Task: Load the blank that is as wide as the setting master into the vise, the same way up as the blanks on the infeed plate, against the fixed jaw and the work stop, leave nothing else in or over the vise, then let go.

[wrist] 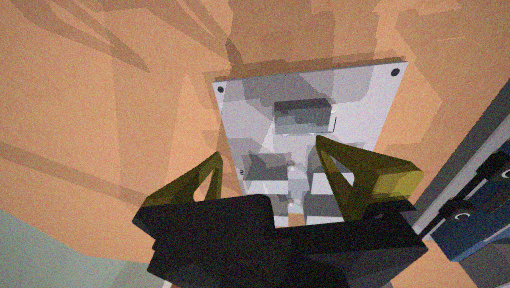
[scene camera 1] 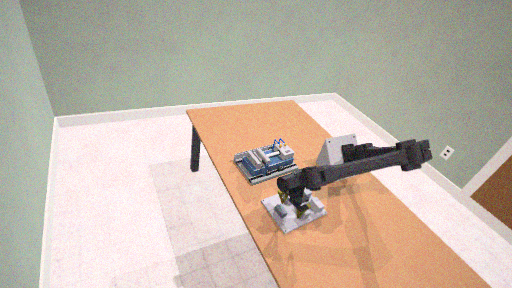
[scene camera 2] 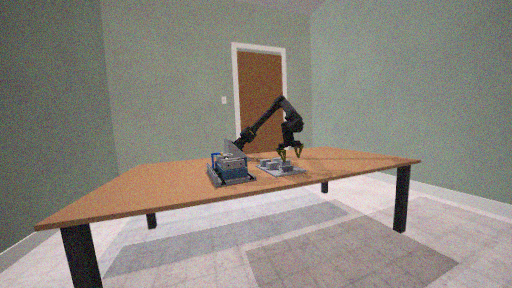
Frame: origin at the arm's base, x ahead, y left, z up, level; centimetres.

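Seen in the pictures: gripper, fingertip midpoint: (wrist: 266, 148) (scene camera 1: 290, 210) (scene camera 2: 291, 160); arm's base at its link origin: (scene camera 1: 348, 154) (scene camera 2: 236, 147).
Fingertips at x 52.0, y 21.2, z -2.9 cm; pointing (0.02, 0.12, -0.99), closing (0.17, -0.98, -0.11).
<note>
Offsets run from my fingertips to a thing's middle. "spot": to the spot under its first point. Level surfaces: height alone.
My gripper (scene camera 1: 291, 204) (scene camera 2: 291, 159) (wrist: 266, 148) is open and empty, pointing down above the infeed plate @[dy -4.3, dx -6.9, dz -5.5 cm] (scene camera 1: 287, 227) (scene camera 2: 296, 173) (wrist: 385, 102). A darker grey block @[dy -3.4, dx +1.7, dz -3.9 cm] (scene camera 1: 281, 210) (scene camera 2: 286, 168) (wrist: 302, 120) stands alone near one edge of the plate; it looks like the setting master. In the wrist view it lies beyond the fingertips. Several lighter grey blanks, among them one blank @[dy +0.1, dx -7.9, dz -3.3 cm] (wrist: 268, 167) and another blank @[dy -8.8, dx -6.3, dz -3.3 cm] (wrist: 327, 183), stand in pairs nearer the wrist, partly hidden by the gripper. Their widths are hard to compare. The blue vise @[dy -33.5, dx -7.1, dz -1.0 cm] (scene camera 1: 287, 162) (scene camera 2: 232, 173) (wrist: 480, 220) stands beside the plate.
A grey angled panel (scene camera 1: 327, 152) (scene camera 2: 233, 149) stands by the arm's base, behind the vise and the plate. Blue hoops @[spot: dy -40.8, dx -17.5, dz +2.4 cm] (scene camera 1: 279, 142) (scene camera 2: 214, 159) rise at one end of the vise. The wooden table @[dz -5.9 cm] (scene camera 1: 250, 122) (scene camera 2: 150, 187) has its long edge near the plate.
</note>
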